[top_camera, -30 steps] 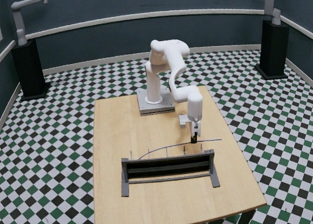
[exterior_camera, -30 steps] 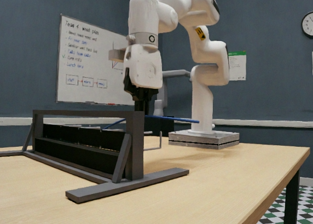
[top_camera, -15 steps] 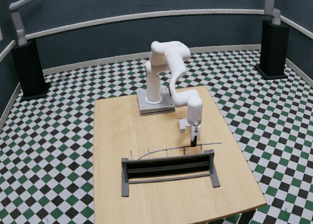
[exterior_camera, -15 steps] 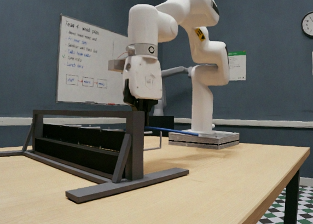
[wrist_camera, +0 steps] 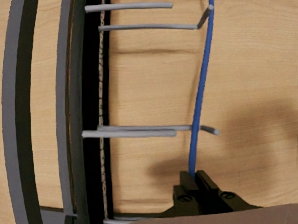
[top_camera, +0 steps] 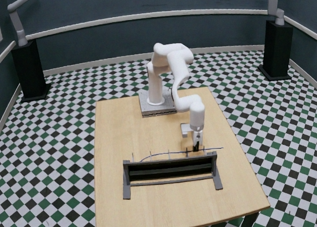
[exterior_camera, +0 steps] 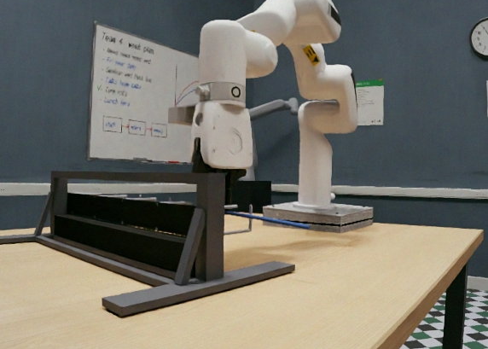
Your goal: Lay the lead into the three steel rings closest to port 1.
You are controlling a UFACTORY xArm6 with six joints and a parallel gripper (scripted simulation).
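Now: the grey rack 90 mm ahead of my hand, 150 mm to the right of it and 30 mm below it.
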